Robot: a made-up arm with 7 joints. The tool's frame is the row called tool.
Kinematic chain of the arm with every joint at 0, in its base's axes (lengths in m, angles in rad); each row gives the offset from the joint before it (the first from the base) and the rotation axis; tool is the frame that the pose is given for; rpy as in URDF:
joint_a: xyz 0.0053 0.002 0.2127 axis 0 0.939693 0.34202
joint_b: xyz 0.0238 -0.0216 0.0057 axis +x
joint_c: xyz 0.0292 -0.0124 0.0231 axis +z
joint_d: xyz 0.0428 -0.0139 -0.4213 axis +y
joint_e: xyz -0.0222 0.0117 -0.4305 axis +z
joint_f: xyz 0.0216 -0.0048 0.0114 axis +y
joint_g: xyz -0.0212 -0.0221 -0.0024 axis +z
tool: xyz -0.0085 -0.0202 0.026 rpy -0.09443 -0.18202 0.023
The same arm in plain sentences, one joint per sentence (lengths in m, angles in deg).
The arm has seven revolute joints in a row. What follows holds with every joint at zero, and every direction is one of the base frame's. The first joint lies 0.0053 m along +x and 0.0020 m along +y and 0.2127 m along +z from the base frame's origin and rotates about the direction (0, 0.9397, 0.342). The second joint lies 0.0238 m along +x and 0.0216 m along -y and 0.0057 m along +z from the first joint and rotates about +x. The third joint lies 0.0292 m along +x and 0.0124 m along -y and 0.0231 m along +z from the second joint and rotates about +z. The fourth joint lies 0.0428 m along +x and 0.0139 m along -y and 0.4213 m along -z from the third joint and rotates about +y. The fifth joint lies 0.0222 m along -x and 0.0117 m along +y and 0.4305 m along -z from the fourth joint and rotates about +z. The sixth joint lies 0.0216 m along +x and 0.0048 m along -y and 0.0114 m along +z from the fifth joint and rotates about +y. The seventh joint lies 0.0212 m along -x and 0.0221 m along -y and 0.0024 m along -z from the sixth joint and rotates about +z. The tool frame, which is the frame that the pose is given for, lies 0.0085 m along -x and 0.0202 m along -y and 0.0260 m along +z from the seventh joint; its axes are the base frame's turned by roll -5.41, pitch -10.43 and yaw 1.32 deg (as in URDF: about the fixed x, then y, then z).
